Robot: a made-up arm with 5 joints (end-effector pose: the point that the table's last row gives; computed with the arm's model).
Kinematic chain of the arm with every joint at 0, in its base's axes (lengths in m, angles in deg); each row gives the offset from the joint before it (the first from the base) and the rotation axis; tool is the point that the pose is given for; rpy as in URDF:
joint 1: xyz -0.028 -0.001 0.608 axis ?
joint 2: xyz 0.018 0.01 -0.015 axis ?
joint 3: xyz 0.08 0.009 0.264 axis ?
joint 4: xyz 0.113 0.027 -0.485 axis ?
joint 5: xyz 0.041 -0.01 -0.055 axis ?
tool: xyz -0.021 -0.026 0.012 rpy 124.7 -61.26 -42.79
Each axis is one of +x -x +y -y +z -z.
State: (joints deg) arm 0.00 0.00 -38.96 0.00 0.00
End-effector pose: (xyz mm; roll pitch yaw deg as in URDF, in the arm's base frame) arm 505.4 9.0 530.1 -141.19 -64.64 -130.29
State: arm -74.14 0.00 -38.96 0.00 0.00
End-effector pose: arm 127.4 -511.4 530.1 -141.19 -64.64 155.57
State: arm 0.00 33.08 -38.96 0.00 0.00
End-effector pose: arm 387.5 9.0 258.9 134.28 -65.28 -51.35
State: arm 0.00 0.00 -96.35 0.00 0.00
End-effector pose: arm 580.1 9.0 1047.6 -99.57 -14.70 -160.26
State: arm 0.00 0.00 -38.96 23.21 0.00
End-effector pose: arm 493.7 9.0 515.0 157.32 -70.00 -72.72
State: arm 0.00 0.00 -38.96 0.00 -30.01
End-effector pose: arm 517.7 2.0 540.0 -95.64 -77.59 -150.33
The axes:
joint 1: +z
joint 2: +y
joint 3: +y
joint 4: +y
joint 5: -z

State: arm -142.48 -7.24 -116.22 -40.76 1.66
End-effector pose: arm -338.5 -252.8 1273.3 -72.05 48.63 68.15
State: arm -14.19 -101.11 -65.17 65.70 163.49
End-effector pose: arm -223.7 117.5 1179.3 92.25 35.79 150.59
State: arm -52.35 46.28 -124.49 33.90 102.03
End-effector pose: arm 513.5 -601.5 712.3 150.18 -20.66 144.87
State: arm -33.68 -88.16 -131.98 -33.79 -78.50
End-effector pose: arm -605.6 396.2 931.4 170.21 38.16 -12.77
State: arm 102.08 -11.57 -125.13 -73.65 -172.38
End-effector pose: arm -130.8 197.6 1302.3 -84.48 37.00 129.72
